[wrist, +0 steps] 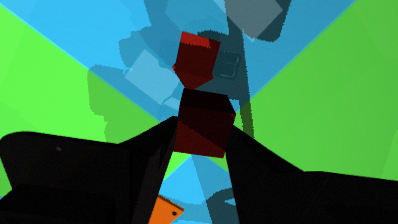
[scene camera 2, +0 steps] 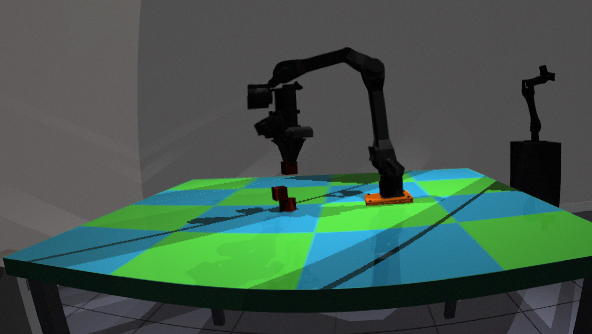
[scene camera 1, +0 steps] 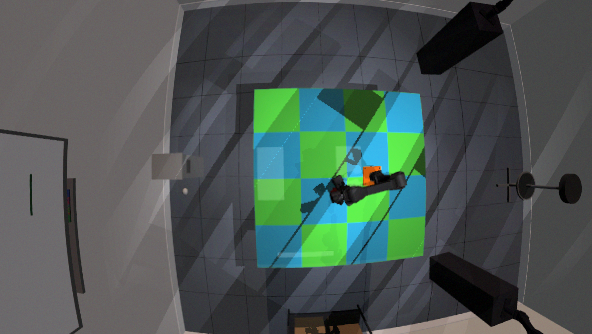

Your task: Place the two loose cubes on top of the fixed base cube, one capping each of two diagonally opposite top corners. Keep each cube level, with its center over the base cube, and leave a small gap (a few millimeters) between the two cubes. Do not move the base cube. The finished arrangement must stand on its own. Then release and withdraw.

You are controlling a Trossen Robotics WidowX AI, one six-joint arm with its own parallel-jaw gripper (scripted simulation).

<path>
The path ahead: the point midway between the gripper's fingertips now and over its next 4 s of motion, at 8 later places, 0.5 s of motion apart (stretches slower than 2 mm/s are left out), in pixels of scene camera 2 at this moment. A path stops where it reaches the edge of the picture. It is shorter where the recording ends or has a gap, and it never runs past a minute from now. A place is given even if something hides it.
The gripper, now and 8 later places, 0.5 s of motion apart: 289,165; 292,172; 293,177; 292,183; 293,187; 293,188; 294,183; 293,175; 292,168
</path>
